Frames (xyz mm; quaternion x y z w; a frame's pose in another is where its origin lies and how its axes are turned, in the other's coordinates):
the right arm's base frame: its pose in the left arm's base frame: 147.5 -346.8 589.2 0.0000 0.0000 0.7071 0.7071
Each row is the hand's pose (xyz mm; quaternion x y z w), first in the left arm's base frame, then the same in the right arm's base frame.
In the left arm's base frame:
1: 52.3 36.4 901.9 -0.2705 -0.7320 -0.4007 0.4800
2: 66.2 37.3 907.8 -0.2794 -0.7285 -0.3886 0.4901
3: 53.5 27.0 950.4 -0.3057 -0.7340 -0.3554 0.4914
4: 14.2 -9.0 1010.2 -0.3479 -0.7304 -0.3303 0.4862
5: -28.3 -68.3 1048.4 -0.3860 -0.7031 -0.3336 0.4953
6: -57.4 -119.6 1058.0 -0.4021 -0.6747 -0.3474 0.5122
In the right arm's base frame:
1: 383.2 95.2 312.7 -0.7089 -0.3263 -0.6228 0.0561
2: 384.1 81.3 318.6 -0.7127 -0.3176 -0.6213 0.0718
3: 373.8 94.0 361.2 -0.7352 -0.3029 -0.5988 0.0962
4: 337.8 133.3 421.0 -0.7625 -0.2705 -0.5774 0.1102
5: 278.5 175.8 459.2 -0.7701 -0.2242 -0.5861 0.1143
6: 227.2 204.9 468.8 -0.7614 -0.1928 -0.6078 0.1165

